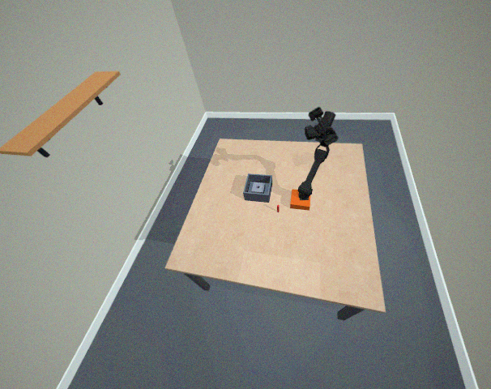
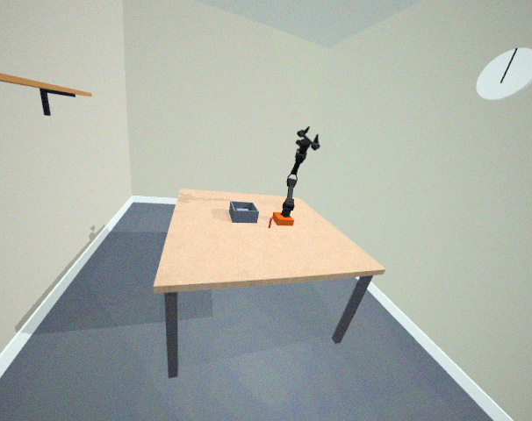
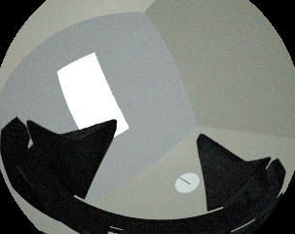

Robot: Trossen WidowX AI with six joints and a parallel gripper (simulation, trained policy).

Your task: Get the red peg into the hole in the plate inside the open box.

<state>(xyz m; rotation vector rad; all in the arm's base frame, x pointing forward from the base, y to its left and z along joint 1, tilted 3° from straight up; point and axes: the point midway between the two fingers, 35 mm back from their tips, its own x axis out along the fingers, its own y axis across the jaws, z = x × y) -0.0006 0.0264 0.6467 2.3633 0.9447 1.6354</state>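
My gripper tip is now 210 mm short of the small red peg, 20 mm to the right of it and 680 mm above it. Also, from my gripper tip: dark grey box 350 mm ahead, 170 mm to the right, 700 mm below; then grey plate 350 mm ahead, 170 mm to the right, 680 mm below.
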